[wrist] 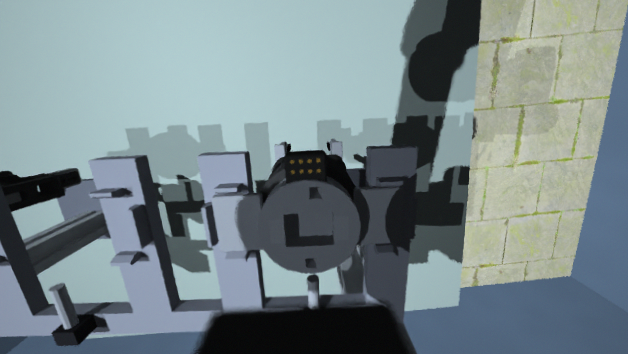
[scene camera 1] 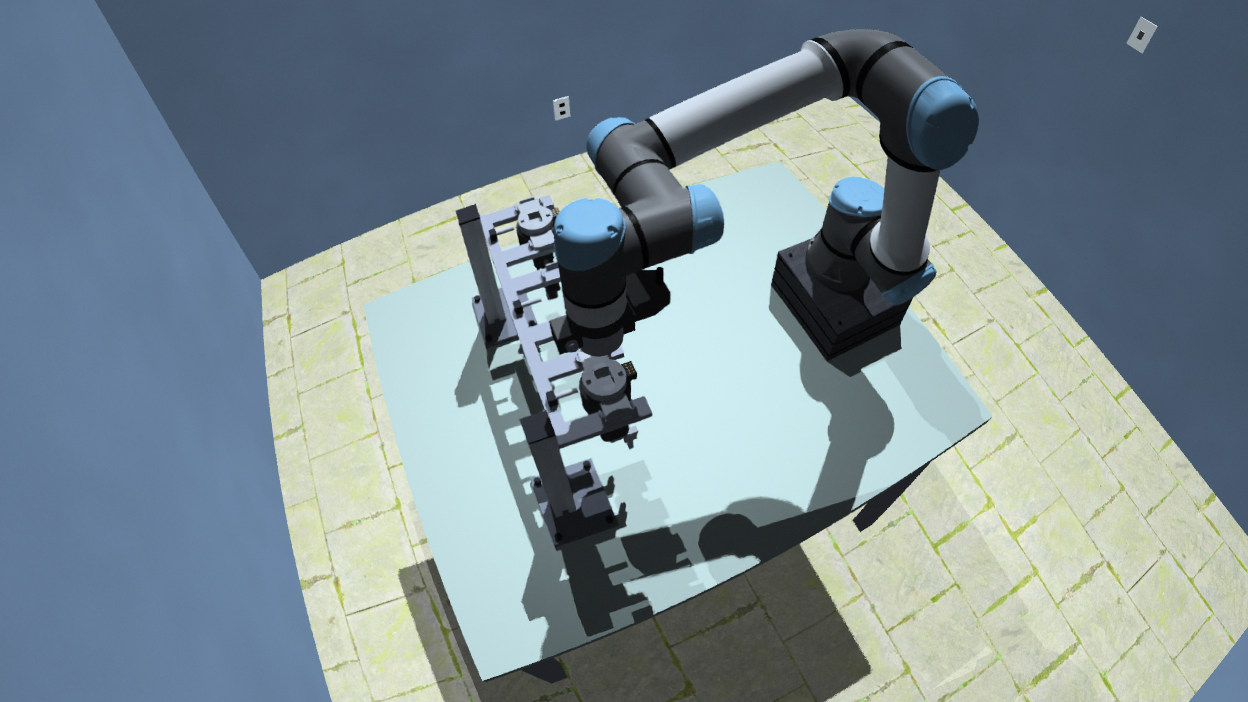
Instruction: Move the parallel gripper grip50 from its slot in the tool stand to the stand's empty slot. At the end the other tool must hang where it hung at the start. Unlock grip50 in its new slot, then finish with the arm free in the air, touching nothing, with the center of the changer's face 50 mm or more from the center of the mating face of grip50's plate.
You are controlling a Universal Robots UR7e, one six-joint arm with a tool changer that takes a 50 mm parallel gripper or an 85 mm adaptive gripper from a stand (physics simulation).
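Frame: origin at the arm's base, x right, y ahead, z up, level; millimetres.
Seen in the pictures: arm's base at its link origin: [scene camera 1: 838,262].
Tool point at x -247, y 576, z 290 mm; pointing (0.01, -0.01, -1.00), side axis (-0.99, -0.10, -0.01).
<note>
Offsets run from my tool point to a thing's top centre. "spot": to the spot under its first point. Level surfaces: height alone.
The parallel gripper grip50 {dx +2, dy -6, dz -101 mm} [scene camera 1: 630,439] [wrist: 308,148] hangs upright in the stand's near end slot. Its fingers are apart with nothing seen between them. Its round plate {spot: dx +8, dy -2, dz -113 mm} [scene camera 1: 603,377] [wrist: 345,225] rests between two prongs, and its mating face is uncovered. The arm's changer [scene camera 1: 602,338] carries no tool and is apart from the plate; a black part [wrist: 307,334] fills the bottom of the wrist view. The other tool {dx +360, dy +27, dz -101 mm} [scene camera 1: 535,218] hangs in the far end slot, partly hidden by the arm. The middle slot lies between them, partly hidden too.
The tool stand [scene camera 1: 471,209] [wrist: 390,165] has upright posts and prongs close to the wrist. A slot pin {spot: dx +172, dy +70, dz -108 mm} [wrist: 64,305] stands at the lower left in the wrist view. The arm's base [scene camera 1: 837,305] is on the table's other side. The pale table {dz -402 mm} [scene camera 1: 741,392] [wrist: 200,65] lies below.
</note>
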